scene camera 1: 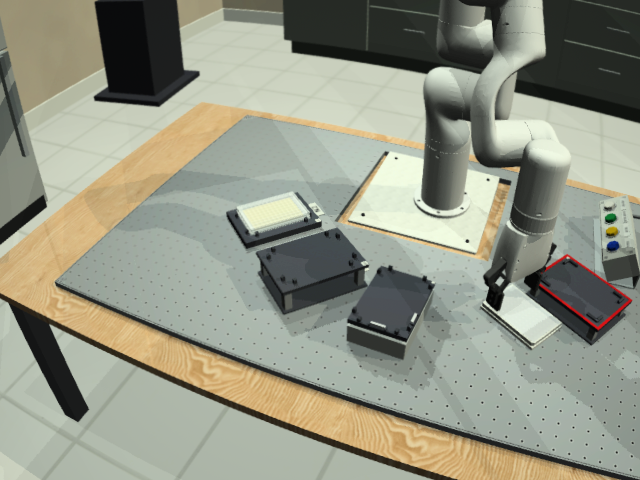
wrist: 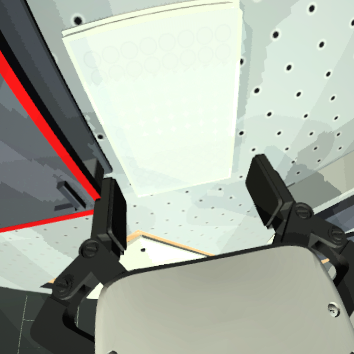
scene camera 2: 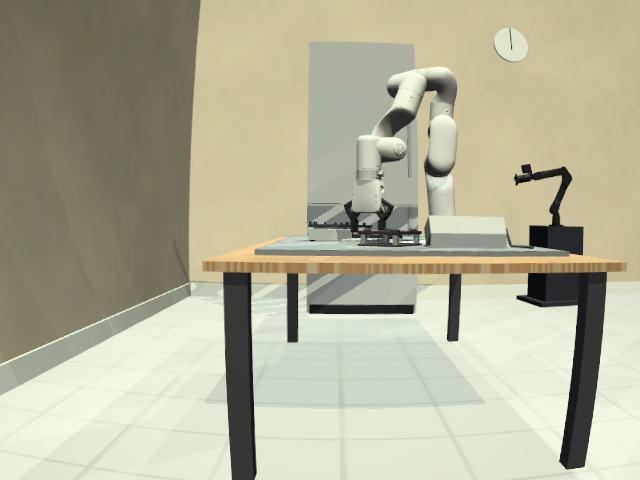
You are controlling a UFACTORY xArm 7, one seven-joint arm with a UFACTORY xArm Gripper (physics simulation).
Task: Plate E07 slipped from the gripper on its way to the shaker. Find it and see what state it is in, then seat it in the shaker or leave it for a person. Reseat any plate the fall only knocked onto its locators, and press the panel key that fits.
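Frame: origin at the arm's base, x left, y back, z up, level; metres.
Seen in the pictures: gripper, fingertip midpoint: (scene camera 1: 512, 296) (wrist: 185, 178); arm's base at its link origin: (scene camera 1: 441, 200).
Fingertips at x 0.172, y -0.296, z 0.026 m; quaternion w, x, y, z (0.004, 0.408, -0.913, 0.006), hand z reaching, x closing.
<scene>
Pixels of each thing's top centre, then the offset from my fingertips to it. "spot": a spot on its surface instead. Level surfaces: height alone.
- pale plate at its top centre: (wrist: 172, 128) (scene camera 1: 522, 312) (scene camera 2: 363, 238) dx +0.025, dy -0.017, dz -0.017 m
- plate with yellowish wells, top centre: (scene camera 1: 272, 209) dx -0.492, dy +0.113, dz +0.000 m
- low black nest at its top centre: (scene camera 1: 272, 212) (scene camera 2: 376, 232) dx -0.492, dy +0.113, dz -0.007 m
- grey box with a black pegged top, surface spot: (scene camera 1: 392, 302) spot: dx -0.197, dy -0.100, dz +0.024 m
- key panel at its top centre: (scene camera 1: 623, 220) (scene camera 2: 465, 216) dx +0.221, dy +0.239, dz +0.052 m
- perforated board at its surface level: dz -0.031 m
A pale plate (scene camera 1: 523, 319) (wrist: 160, 110) lies flat on the perforated board, beside the red-edged stand; round wells show faintly in its top in the wrist view. No label on it is readable. My gripper (scene camera 1: 514, 292) (scene camera 2: 368, 228) (wrist: 185, 178) is open and empty, low over the plate's end nearer the arm base, with its fingers apart to either side. A plate with yellowish wells (scene camera 1: 272, 212) sits on a low black nest (scene camera 1: 281, 235); I cannot tell if it is fully down. A grey box with a black pegged top (scene camera 1: 392, 302) bears no plate; it may be the shaker. The key panel (scene camera 1: 620, 263) (scene camera 2: 466, 232) has white, green, yellow and blue keys.
The red-edged black stand (scene camera 1: 584, 291) (wrist: 40, 165) is close beside one finger. A raised black stand with pegs (scene camera 1: 312, 258) stands between the low nest and the grey box. The arm's white base plate (scene camera 1: 382, 206) lies behind them. The perforated board (scene camera 1: 155, 248) covers much of the table.
</scene>
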